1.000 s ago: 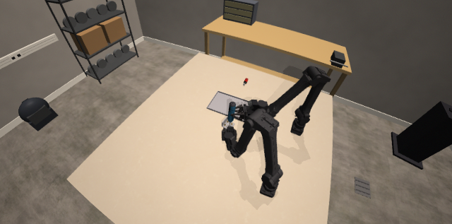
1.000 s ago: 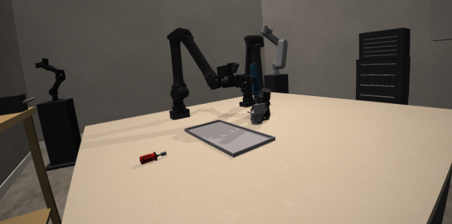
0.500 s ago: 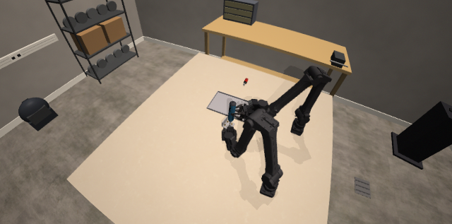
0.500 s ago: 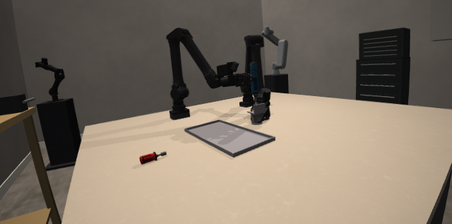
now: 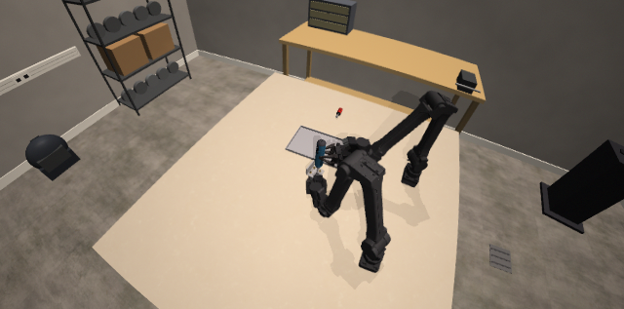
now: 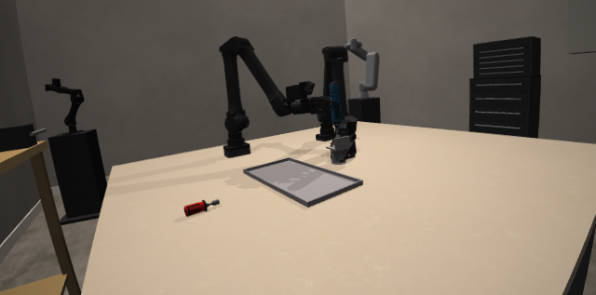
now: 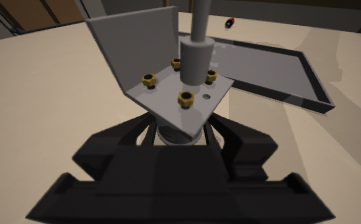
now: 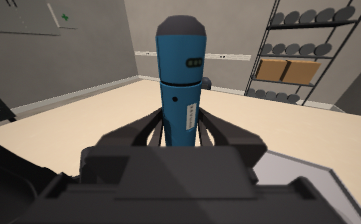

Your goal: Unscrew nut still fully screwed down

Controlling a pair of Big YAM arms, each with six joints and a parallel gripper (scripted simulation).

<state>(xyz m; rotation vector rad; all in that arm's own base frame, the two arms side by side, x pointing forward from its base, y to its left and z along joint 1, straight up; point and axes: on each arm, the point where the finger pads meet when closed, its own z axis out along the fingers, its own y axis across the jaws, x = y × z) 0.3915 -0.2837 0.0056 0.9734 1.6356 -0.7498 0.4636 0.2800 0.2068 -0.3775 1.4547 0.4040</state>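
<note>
Right now the joint module is 10 mm above my left hand. From my left hand the other things lie so: red-handled tool (550 mm to the right, 170 mm ahead, 10 mm below); then bracket (50 mm above); then grey tray (220 mm to the right, 70 mm ahead, 20 mm below).
</note>
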